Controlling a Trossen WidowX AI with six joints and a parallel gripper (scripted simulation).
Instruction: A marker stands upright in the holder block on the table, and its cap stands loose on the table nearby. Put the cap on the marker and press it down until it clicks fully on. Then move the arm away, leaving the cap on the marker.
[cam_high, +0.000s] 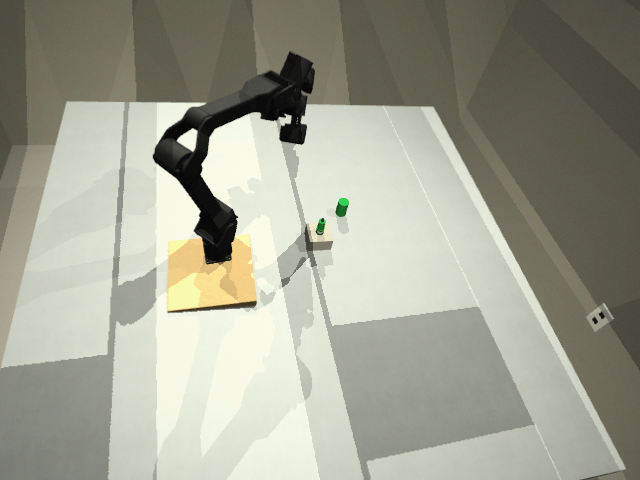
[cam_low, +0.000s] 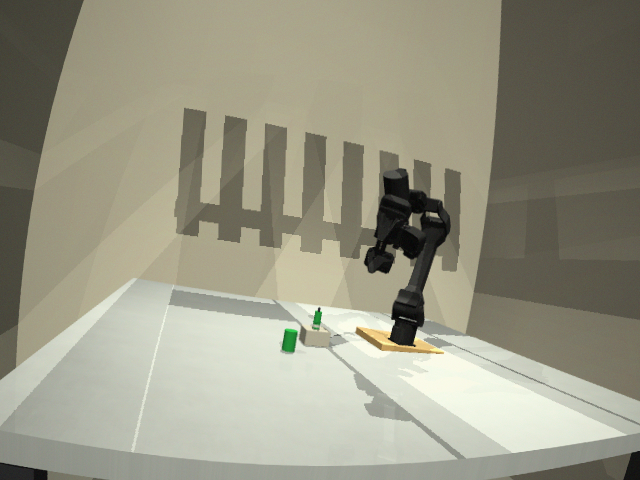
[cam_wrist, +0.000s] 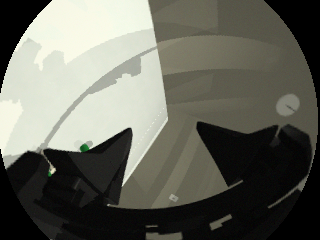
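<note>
Right now the green cap is 22 cm below my gripper tip, 16 cm to the right of it and 9 cm ahead of it. From my gripper tip the other things lie so: holder block: 25 cm to the right, 23 cm below.
</note>
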